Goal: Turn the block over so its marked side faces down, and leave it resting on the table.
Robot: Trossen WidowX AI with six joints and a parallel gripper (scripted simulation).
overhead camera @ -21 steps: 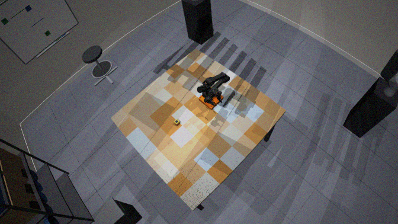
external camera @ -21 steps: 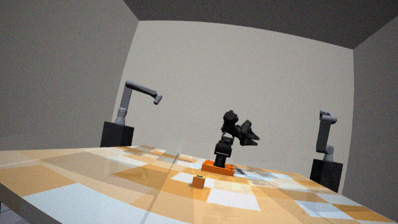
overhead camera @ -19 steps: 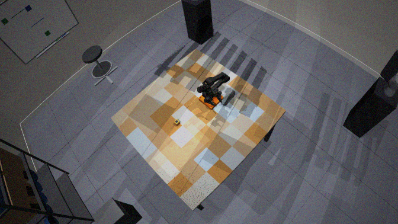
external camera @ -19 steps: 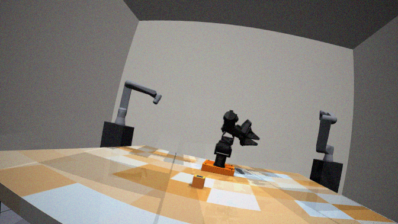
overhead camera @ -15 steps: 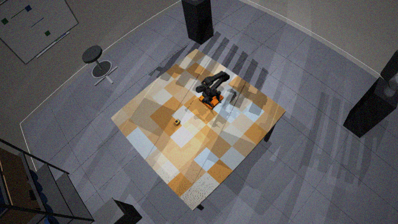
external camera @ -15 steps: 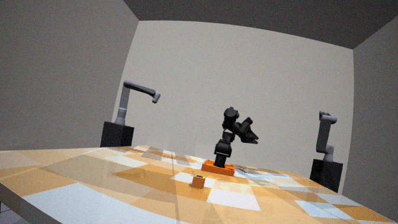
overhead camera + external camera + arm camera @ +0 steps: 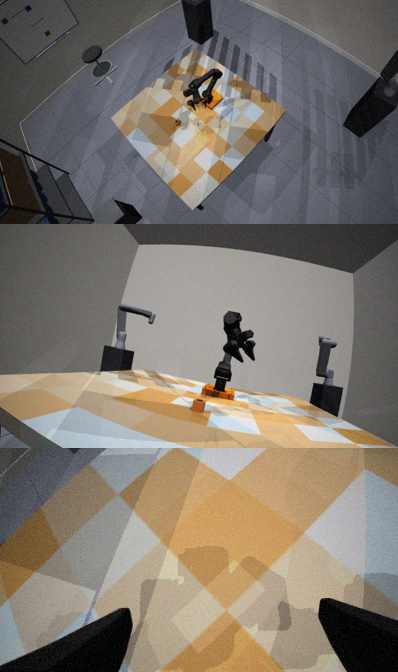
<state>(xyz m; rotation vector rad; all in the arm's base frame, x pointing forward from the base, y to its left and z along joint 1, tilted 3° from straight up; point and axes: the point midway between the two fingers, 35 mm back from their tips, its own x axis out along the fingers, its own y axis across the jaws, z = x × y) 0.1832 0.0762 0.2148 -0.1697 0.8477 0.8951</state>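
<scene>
Now: gripper tip 180 mm short of the orange block, 170 mm to the left of it and 190 mm above it.
</scene>
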